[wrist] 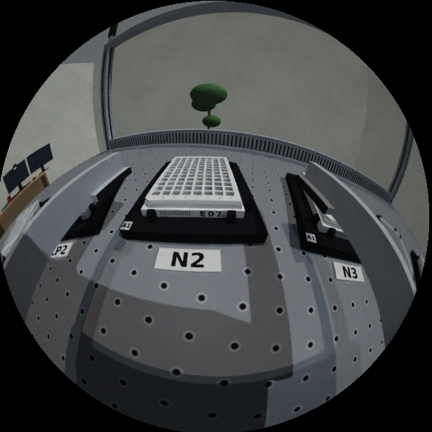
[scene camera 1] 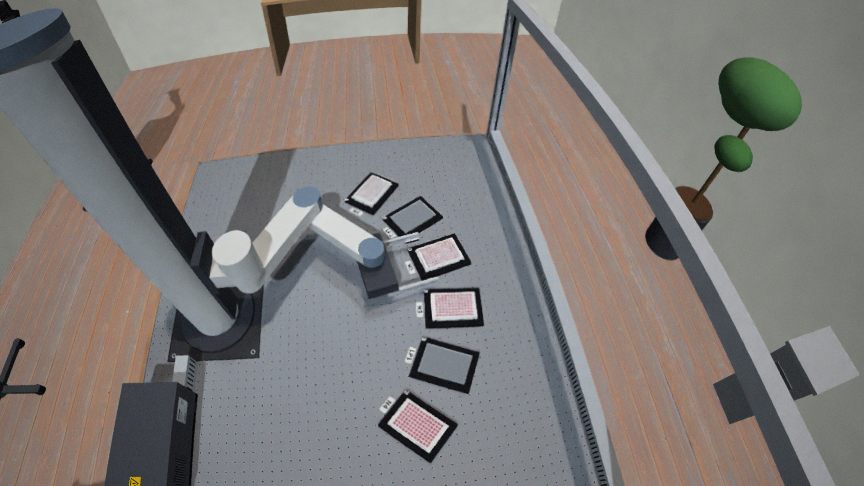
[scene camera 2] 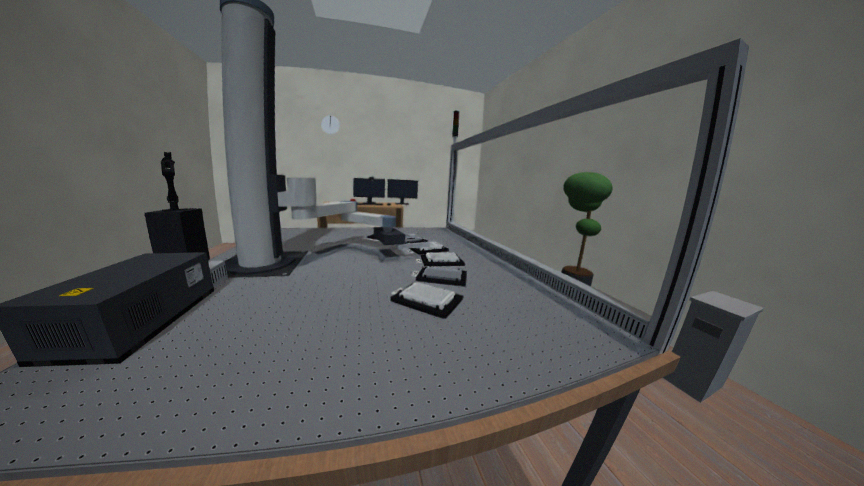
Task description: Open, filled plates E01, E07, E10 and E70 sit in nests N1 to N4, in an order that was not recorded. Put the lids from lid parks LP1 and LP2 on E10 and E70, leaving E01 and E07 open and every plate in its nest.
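Places are measured from the arm's base along level axes (x ahead, y left, z up), in centimetres.
Where they show: gripper, fingertip midpoint: (scene camera 1: 428, 256) (scene camera 2: 421, 240); arm's base, origin of the base link: (scene camera 1: 218, 316) (scene camera 2: 261, 265).
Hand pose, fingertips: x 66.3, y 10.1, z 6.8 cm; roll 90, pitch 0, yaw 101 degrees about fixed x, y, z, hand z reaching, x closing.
Note:
Each offset is from my fingertips to the top centre of the thing. "spot": to the spot under its first point.
My gripper (scene camera 1: 426, 258) (wrist: 213, 157) is open and empty, low at the near side of nest N2, its fingers spread to either side. An open plate labelled E07 {dx +4.1, dy +2.8, dz -2.9 cm} (scene camera 1: 439, 254) (wrist: 195, 180) sits in nest N2 (wrist: 195, 233) between the finger lines. Other open plates sit in N1 {dx -14.9, dy +32.4, dz -2.9 cm} (scene camera 1: 372, 189), N3 {dx +5.3, dy -15.3, dz -2.9 cm} (scene camera 1: 453, 305) and N4 {dx -9.5, dy -47.7, dz -2.9 cm} (scene camera 1: 418, 423); their labels are not readable. Clear grey lids lie in lid park LP1 {spot: dx +0.0, dy -32.1, dz -3.7 cm} (scene camera 1: 445, 363) and lid park LP2 {spot: dx -1.9, dy +18.8, dz -3.8 cm} (scene camera 1: 413, 216). In the wrist view the fingers partly hide LP2 and N3.
The arm's column (scene camera 1: 138, 181) (scene camera 2: 247, 139) stands left of the nest arc. A dark control box (scene camera 1: 151, 432) (scene camera 2: 108, 305) stands on the table near the column. A framed clear guard (scene camera 1: 610, 114) (scene camera 2: 580, 103) runs along the far side beyond the nests, above a slotted rail (wrist: 200, 137).

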